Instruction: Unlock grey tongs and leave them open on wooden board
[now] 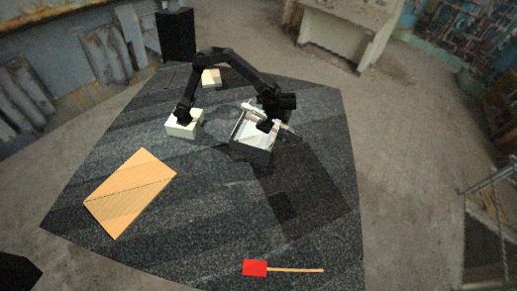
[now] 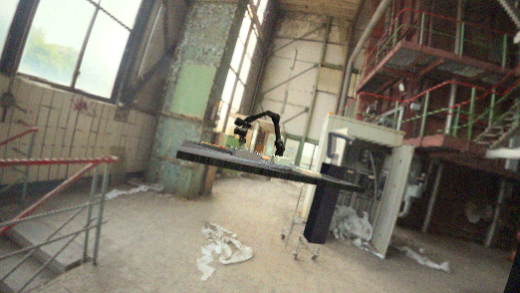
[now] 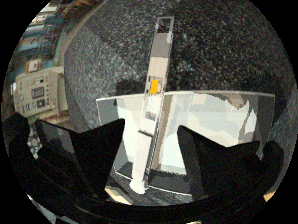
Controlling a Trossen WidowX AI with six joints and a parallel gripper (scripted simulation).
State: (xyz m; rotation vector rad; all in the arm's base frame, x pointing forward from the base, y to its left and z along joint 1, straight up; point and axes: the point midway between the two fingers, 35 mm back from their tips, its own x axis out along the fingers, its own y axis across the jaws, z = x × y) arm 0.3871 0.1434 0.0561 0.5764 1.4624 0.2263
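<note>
Now: the yellow lock piece 40 mm ahead of my gripper tip, 30 mm below it and 10 mm to the left of it. From my gripper tip the other things lie so: wooden board (550 mm to the right, 450 mm behind, 90 mm below); roasting tin (70 mm below, 70 mm behind, 10 mm to the right); cream pad (500 mm behind, 290 mm to the left, 80 mm below).
</note>
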